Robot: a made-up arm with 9 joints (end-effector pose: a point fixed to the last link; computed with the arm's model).
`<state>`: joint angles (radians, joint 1 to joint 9).
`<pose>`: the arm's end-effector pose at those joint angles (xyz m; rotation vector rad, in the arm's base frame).
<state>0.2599 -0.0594 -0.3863 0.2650 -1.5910 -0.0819 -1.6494 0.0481 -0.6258</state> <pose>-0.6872 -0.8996 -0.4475 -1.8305 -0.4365 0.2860</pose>
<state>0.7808 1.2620 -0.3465 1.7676 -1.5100 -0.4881 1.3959 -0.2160 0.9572</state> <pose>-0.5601 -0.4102 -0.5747 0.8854 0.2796 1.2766</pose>
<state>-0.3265 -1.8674 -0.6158 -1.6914 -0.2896 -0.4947 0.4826 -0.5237 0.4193</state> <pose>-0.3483 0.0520 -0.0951 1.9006 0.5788 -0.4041</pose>
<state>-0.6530 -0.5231 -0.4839 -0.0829 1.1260 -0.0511 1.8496 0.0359 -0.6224</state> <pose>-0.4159 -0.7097 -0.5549 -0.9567 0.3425 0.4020</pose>
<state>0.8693 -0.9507 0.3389 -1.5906 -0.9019 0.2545 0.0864 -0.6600 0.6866</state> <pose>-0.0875 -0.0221 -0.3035 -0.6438 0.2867 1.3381</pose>
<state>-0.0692 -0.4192 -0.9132 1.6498 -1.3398 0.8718 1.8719 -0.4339 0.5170</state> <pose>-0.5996 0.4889 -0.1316 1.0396 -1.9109 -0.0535</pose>
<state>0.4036 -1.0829 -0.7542 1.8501 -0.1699 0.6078 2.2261 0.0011 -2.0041</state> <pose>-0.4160 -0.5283 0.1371 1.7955 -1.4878 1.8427</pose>
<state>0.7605 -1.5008 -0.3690 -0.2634 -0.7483 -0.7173 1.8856 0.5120 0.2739</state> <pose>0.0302 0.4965 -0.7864 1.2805 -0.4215 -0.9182</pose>
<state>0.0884 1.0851 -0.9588 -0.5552 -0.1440 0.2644 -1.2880 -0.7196 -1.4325</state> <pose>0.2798 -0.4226 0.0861 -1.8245 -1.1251 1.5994</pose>
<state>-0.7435 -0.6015 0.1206 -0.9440 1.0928 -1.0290 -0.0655 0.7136 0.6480</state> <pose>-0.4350 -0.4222 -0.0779 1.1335 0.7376 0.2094</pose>
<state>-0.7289 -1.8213 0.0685 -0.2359 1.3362 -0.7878 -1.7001 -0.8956 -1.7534</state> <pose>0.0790 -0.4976 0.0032 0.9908 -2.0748 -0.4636</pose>
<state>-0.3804 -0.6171 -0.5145 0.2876 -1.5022 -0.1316 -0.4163 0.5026 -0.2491</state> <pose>-0.5726 -0.5269 -0.3298 -0.6383 -0.7672 1.9255</pose>
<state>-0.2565 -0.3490 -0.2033 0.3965 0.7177 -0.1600 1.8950 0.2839 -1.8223</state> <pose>-0.1548 -0.7518 -0.4156 -1.0147 1.4660 -0.1861</pose>
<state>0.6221 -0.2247 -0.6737 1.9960 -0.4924 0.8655 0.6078 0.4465 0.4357</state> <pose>-0.6125 -0.1299 -0.3815 1.4785 -0.7558 1.1514</pose>
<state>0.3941 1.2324 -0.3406 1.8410 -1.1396 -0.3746 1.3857 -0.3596 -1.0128</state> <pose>-0.6434 -0.1953 -0.3216 0.3497 1.9495 1.8462</pose>
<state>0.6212 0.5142 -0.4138 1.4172 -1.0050 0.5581 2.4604 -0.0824 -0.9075</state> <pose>-0.8387 0.1331 -0.4082 1.4044 -0.4750 2.0513</pose>
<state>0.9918 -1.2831 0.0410 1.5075 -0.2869 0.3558 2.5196 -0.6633 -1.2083</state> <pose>-0.1613 -0.9697 -0.5115 -1.4956 -0.1649 -1.7201</pose>
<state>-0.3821 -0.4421 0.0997 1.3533 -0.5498 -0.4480 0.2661 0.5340 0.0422</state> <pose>-0.4266 -0.2140 -0.2005 -1.2541 0.6491 -1.5604</pose>
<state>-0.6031 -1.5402 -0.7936 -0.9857 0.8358 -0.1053 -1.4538 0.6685 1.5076</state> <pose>-0.1146 -0.6198 -0.2813 0.4713 1.8585 -1.3347</pose>
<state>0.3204 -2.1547 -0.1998 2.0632 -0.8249 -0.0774 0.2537 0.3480 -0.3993</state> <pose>-0.2181 -0.1471 -0.5451 -0.2007 1.8878 -2.1951</pose>
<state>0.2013 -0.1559 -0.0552 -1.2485 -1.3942 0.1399 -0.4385 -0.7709 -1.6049</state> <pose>-0.0555 -0.0024 -0.7431 0.4755 -1.4693 0.1940</pose>
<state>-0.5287 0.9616 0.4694 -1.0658 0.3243 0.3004 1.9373 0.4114 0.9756</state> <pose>-0.4011 -0.7696 -0.7671 0.0401 -0.6763 1.5742</pose>
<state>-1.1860 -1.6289 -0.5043 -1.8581 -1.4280 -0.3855 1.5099 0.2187 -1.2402</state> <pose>-0.1311 0.0870 0.4227 -2.3258 -0.4538 0.1586</pose>
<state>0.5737 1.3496 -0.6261 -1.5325 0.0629 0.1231 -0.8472 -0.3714 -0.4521</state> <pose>0.3638 0.1268 -0.2232 -0.1251 1.4346 -1.7072</pose>
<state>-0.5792 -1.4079 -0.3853 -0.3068 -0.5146 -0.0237 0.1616 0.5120 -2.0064</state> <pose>-0.5300 -0.0710 -0.3366 -1.2865 -0.8290 0.5555</pose>
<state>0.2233 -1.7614 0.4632 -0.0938 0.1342 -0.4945 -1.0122 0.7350 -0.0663</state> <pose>0.2582 -0.3842 -0.1266 1.1440 2.0367 0.2628</pose>
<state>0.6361 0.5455 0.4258 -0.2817 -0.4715 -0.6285 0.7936 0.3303 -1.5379</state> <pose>-0.0627 -0.4460 -0.3526 0.3457 1.5394 -0.9191</pose>
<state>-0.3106 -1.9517 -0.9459 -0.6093 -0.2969 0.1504 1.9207 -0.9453 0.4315</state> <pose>-0.7152 0.6470 -0.2788 -0.6024 1.4497 -0.3100</pose>
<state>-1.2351 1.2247 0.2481 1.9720 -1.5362 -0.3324 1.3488 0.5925 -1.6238</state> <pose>-0.1996 -0.2784 0.5102 -1.0750 0.0426 -0.1854</pose>
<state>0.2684 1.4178 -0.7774 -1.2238 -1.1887 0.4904 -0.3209 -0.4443 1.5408</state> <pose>0.0851 -0.3304 -0.4956 -1.4496 1.3163 -0.8943</pose>
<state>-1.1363 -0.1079 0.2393 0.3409 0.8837 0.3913 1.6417 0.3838 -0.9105</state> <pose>-0.3324 -0.5845 -0.3409 -1.2107 0.8636 1.3046</pose>
